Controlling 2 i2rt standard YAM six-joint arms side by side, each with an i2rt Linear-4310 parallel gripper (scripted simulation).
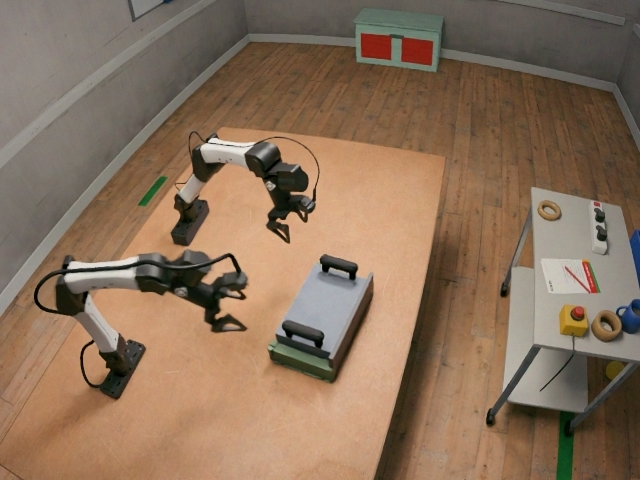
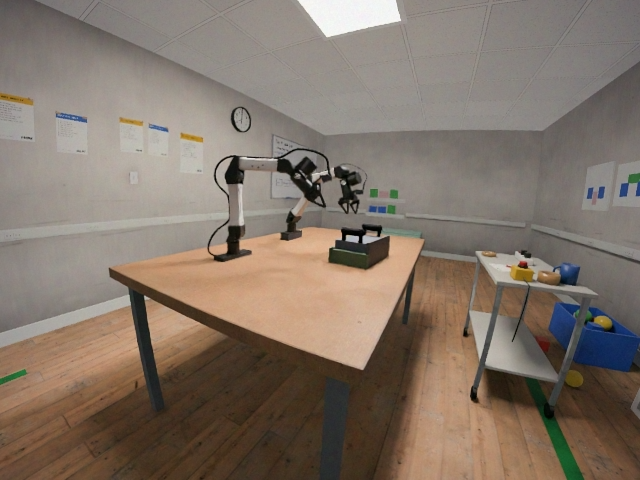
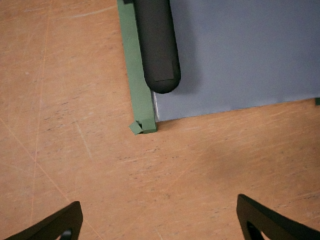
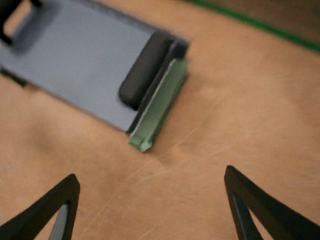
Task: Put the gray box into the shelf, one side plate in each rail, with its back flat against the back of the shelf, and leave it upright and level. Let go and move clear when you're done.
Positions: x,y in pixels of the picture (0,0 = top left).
Labels:
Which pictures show the gray box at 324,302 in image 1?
Image 1, image 2, image 3 and image 4: all of them.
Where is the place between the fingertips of my right gripper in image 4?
151,176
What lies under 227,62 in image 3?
A gray box.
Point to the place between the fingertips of my left gripper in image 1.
297,232

